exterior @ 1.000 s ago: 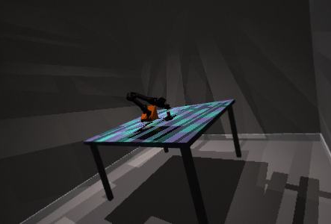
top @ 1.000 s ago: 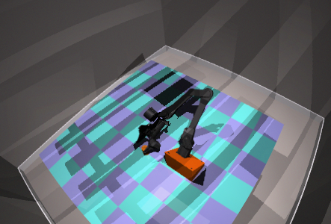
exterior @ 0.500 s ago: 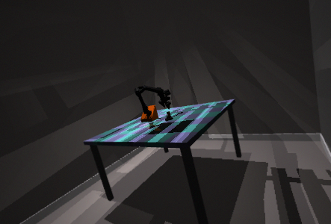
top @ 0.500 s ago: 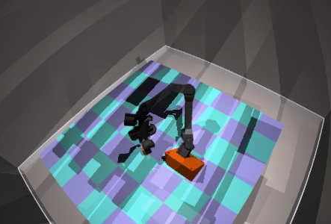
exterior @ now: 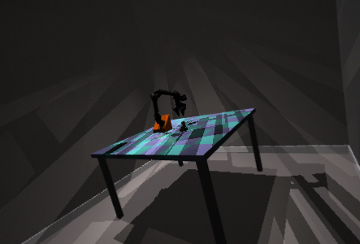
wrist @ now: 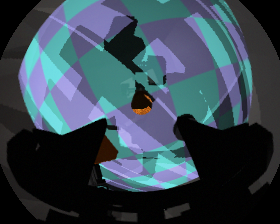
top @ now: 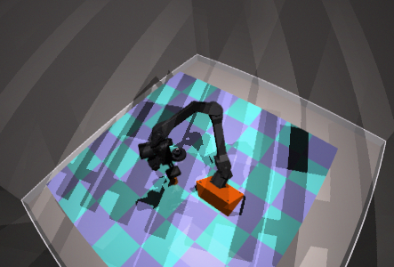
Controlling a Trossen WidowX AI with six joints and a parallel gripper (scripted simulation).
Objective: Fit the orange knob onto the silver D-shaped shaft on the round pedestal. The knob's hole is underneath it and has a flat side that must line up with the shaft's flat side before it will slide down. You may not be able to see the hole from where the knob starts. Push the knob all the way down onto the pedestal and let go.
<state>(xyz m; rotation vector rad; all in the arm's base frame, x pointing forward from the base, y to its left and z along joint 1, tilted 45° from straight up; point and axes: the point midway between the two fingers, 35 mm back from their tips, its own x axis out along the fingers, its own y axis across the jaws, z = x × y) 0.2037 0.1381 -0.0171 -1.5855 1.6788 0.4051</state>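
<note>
My gripper tip is now 80 mm above the orange knob. Round my gripper tip: dark round pedestal 110 mm ahead, 140 mm to the right, 90 mm below.
</note>
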